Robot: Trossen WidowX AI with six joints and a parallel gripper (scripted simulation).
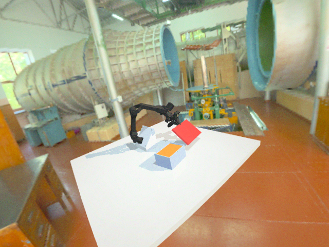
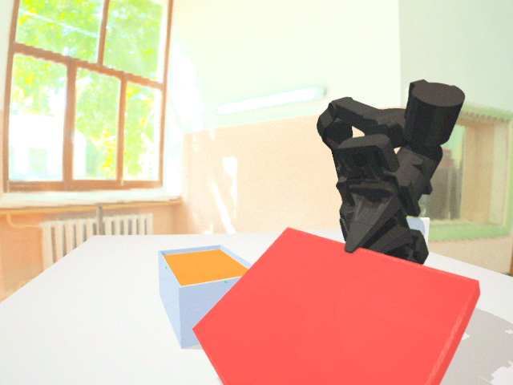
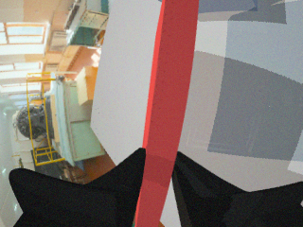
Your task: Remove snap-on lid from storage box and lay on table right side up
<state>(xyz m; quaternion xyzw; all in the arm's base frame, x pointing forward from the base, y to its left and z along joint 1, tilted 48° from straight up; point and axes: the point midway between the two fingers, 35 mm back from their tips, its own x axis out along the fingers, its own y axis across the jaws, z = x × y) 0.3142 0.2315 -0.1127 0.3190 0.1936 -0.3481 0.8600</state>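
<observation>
Right now my gripper tip is 70 mm short of the red lid, 10 mm to the right of it and 50 mm above it. Also, from my gripper tip: storage box 100 mm ahead, 270 mm to the right, 130 mm below.
</observation>
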